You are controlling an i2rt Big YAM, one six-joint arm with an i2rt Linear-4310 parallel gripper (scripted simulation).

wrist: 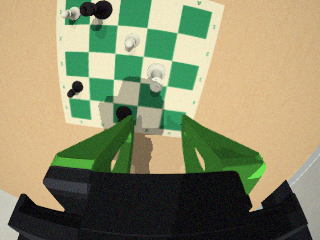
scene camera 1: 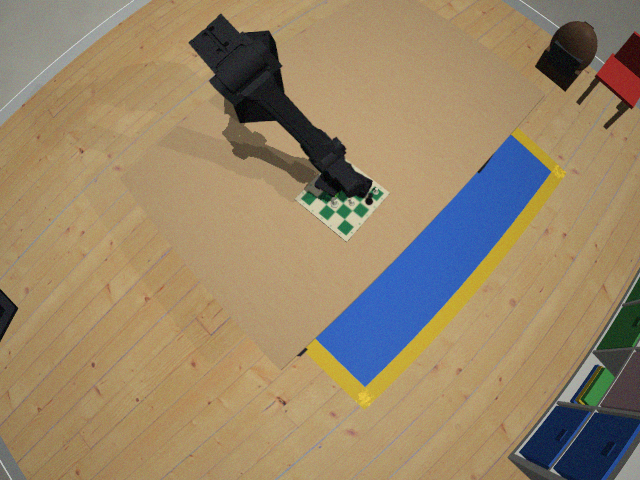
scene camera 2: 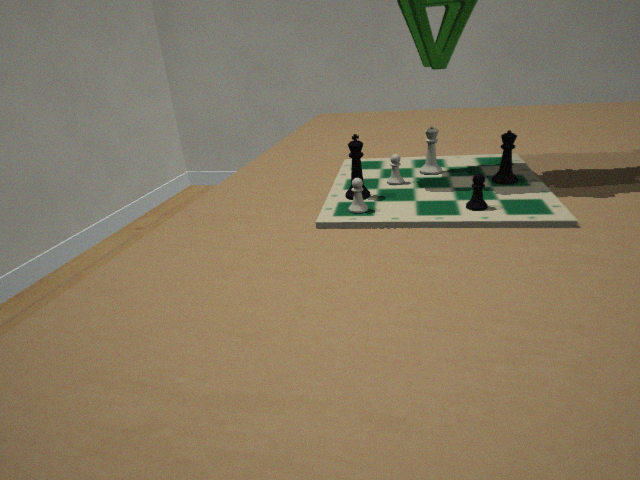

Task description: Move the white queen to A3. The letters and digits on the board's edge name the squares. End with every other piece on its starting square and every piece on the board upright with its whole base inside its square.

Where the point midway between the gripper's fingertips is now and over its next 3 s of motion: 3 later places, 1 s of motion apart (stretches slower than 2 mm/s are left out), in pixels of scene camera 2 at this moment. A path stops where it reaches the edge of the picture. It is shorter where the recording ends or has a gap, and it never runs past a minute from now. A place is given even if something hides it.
My gripper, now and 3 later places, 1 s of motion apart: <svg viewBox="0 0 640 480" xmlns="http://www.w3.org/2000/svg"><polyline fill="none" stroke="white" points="434,67 434,90 432,117 436,118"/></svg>
